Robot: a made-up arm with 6 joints.
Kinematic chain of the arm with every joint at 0, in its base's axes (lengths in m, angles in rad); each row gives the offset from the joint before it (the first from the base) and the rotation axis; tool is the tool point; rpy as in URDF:
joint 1: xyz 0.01 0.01 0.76 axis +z
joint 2: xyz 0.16 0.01 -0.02 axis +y
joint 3: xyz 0.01 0 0.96 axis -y
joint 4: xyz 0 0.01 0.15 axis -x
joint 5: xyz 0.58 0.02 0 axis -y
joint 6: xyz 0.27 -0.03 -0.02 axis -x
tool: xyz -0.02 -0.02 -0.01 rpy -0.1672 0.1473 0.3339
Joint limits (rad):
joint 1: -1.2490..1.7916
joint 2: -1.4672..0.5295
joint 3: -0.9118..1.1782
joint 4: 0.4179..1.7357
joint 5: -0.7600..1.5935
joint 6: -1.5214..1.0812
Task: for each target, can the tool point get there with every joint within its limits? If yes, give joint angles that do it. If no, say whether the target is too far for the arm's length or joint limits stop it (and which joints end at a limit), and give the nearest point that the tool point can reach.
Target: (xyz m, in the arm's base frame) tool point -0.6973 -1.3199 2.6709
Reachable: no: too far | nearest point -0.4702 -0.8928 2.1104 | short by 0.740 m
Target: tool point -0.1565 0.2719 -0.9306
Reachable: no: joint limits stop it (at a limit: joint 1, joint 2, joint 3, joint 4, joint 6) | nearest point -0.1525 0.8182 0.7631 | short by 1.780 m
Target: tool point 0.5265 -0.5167 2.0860
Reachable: yes | joints -0.7140 -0.1698 0.1783 0.9613 -0.1774 -0.3072
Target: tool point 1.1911 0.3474 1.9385
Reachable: yes | joints 0.3581 0.3100 0.5086 1.3431 -0.3218 -1.1785
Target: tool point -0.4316 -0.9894 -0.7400
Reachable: no: joint limits stop it (at a limit: joint 2, joint 3, joint 4, joint 5, joint 6) | nearest point -0.5938 -1.3564 0.7830 | short by 1.575 m
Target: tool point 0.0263 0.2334 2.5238
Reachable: yes | joints 1.2396 -0.1358 0.9875 1.1080 0.3526 -0.1289
